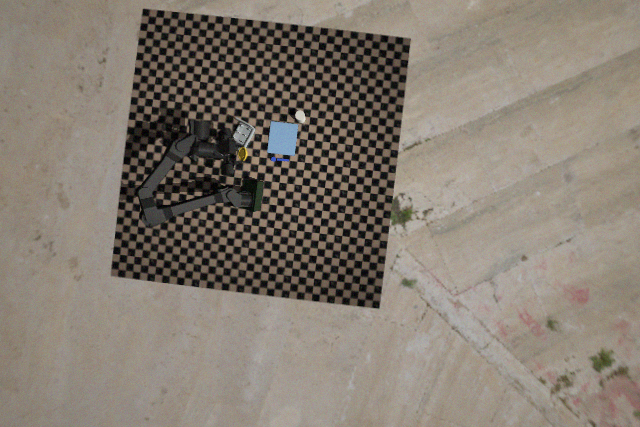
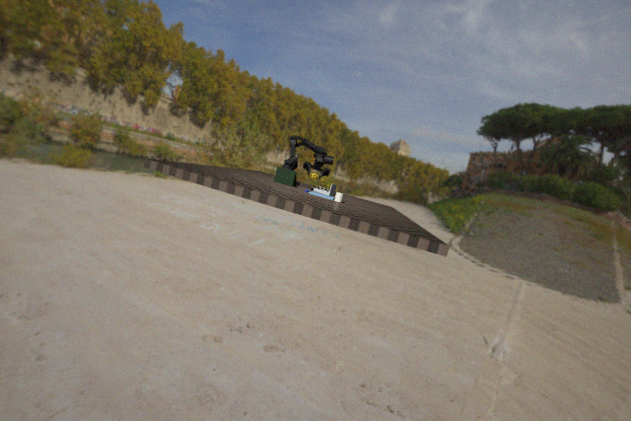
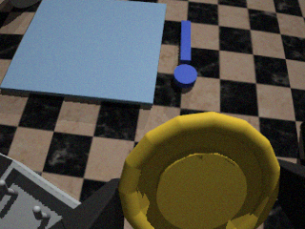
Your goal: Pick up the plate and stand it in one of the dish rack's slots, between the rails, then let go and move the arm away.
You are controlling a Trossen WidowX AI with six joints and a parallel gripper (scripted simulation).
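Now: the grey dish rack 9 cm ahead of my gripper tip, 7 cm below it and 4 cm to the left of it. From my gripper tip the other things lie so: yellow plate: 1 cm above; then light blue mat: 15 cm to the right, 9 cm below, 9 cm ahead; then blue spoon: 13 cm to the right, 9 cm below, 1 cm behind.
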